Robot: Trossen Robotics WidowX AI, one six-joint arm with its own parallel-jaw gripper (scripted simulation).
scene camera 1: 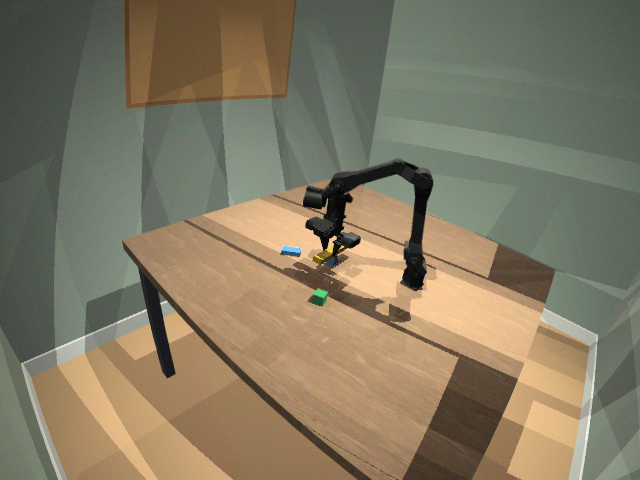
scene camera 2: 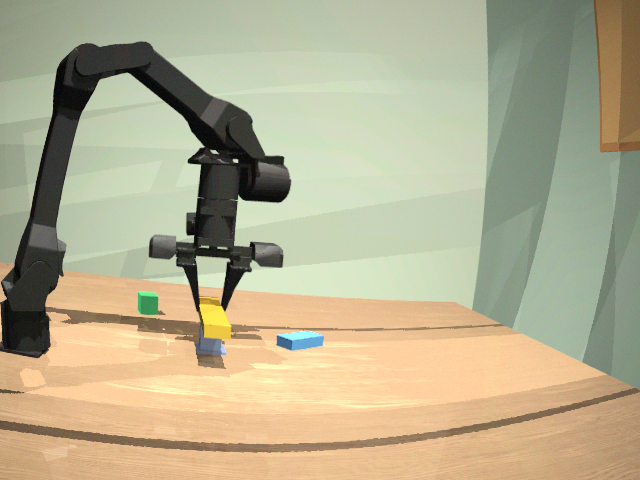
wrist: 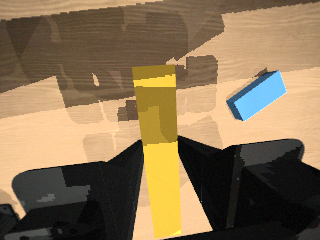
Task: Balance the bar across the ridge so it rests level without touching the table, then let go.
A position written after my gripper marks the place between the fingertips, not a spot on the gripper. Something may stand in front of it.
I see my gripper point(scene camera 2: 210, 312), a yellow bar point(scene camera 2: 214, 322) and a blue block point(scene camera 2: 294, 341).
The yellow bar shows as well in the wrist view point(wrist: 155, 86). The blue block shows as well in the wrist view point(wrist: 267, 88). My gripper is seen too in scene camera 1 point(scene camera 1: 329, 254) and in the wrist view point(wrist: 159, 141).
